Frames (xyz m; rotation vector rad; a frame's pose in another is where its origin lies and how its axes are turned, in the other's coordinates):
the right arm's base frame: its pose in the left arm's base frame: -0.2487 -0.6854 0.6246 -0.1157 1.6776 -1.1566
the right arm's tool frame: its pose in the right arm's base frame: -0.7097 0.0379 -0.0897 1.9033 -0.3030 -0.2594
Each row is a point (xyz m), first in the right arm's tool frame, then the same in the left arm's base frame.
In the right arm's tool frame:
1: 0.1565 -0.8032 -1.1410
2: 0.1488 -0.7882 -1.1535
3: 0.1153 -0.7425 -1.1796
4: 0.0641 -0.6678 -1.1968
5: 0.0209 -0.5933 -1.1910
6: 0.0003 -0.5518 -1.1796
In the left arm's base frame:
1: -0.0001 0.3412 -0.2117
2: 0.0202 0.3367 -0.2146
3: 0.0819 0.3290 -0.2092
4: 0.1677 0.3123 -0.1799
5: 0.2369 0.2886 -0.1342
6: 0.2693 0.2724 -0.1031

